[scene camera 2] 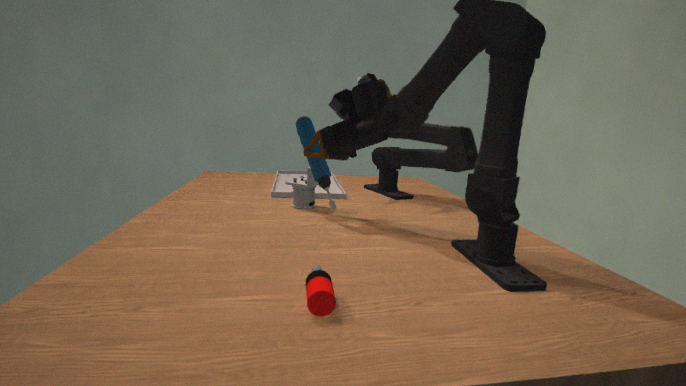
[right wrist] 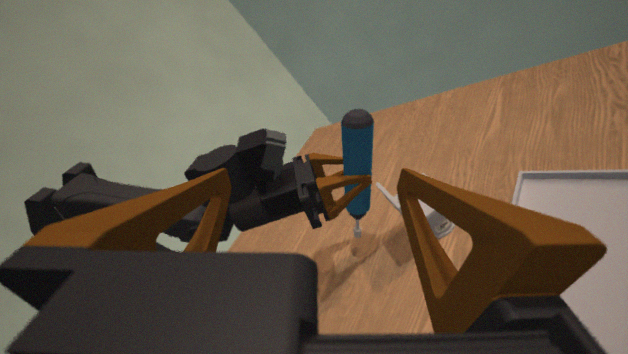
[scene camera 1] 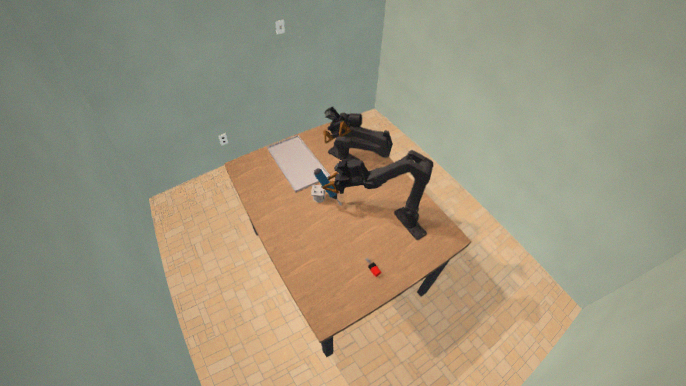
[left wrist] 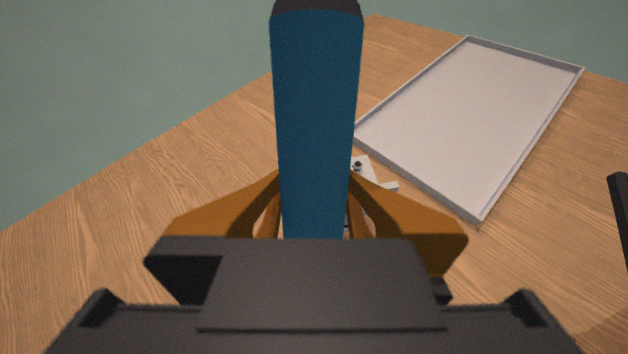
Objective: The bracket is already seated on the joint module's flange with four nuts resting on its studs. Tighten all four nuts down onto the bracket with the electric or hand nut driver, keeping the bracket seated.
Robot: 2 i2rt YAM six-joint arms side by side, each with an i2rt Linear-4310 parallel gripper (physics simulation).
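Frame: origin at the left arm's base, x ahead, y left, z up, level; metres.
Where they show: left gripper, fingertip midpoint: (scene camera 2: 309,154) (right wrist: 366,170) (scene camera 1: 323,184) (left wrist: 313,176); right gripper, fingertip midpoint: (right wrist: 314,178) (scene camera 1: 332,139); left arm's base at its link origin: (scene camera 2: 492,264) (scene camera 1: 409,223); right arm's base at its link origin: (scene camera 2: 387,192) (scene camera 1: 343,156).
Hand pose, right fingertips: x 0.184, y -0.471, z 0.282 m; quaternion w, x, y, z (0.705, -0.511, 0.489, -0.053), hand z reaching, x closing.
Observation:
Each offset is from my right fingertips to the top centre of the thing. "pt": to the spot under its first point. Level surfaces: height alone.
My left gripper (scene camera 1: 328,183) (scene camera 2: 312,149) (left wrist: 313,176) is shut on the blue nut driver @[pt dx +0.140, dy +0.137, dz -0.083 m] (scene camera 1: 321,178) (scene camera 2: 306,134) (left wrist: 316,100) (right wrist: 357,150). The driver is tilted, its tip pointing down beside the joint module @[dx +0.136, dy +0.090, dz -0.208 m] (scene camera 1: 318,198) (scene camera 2: 303,198), on the module's right in scene camera 2, and apart from the nuts. The white bracket (scene camera 1: 315,189) (left wrist: 370,171) sits on top of the module. Small dark nuts show on it; in the left wrist view the driver hides part of it. My right gripper (scene camera 1: 336,134) is open and empty, high above the table's far end.
A pale shallow tray @[dx +0.119, dy -0.218, dz -0.266 m] (scene camera 1: 298,162) (scene camera 2: 334,195) (left wrist: 467,130) lies behind the module. A red and black hand driver @[dx +0.126, dy +0.573, dz -0.248 m] (scene camera 1: 374,269) (scene camera 2: 320,295) lies on the wooden table @[dz -0.282 m] (scene camera 1: 320,280) near its close end in scene camera 2. The left arm reaches across from the right.

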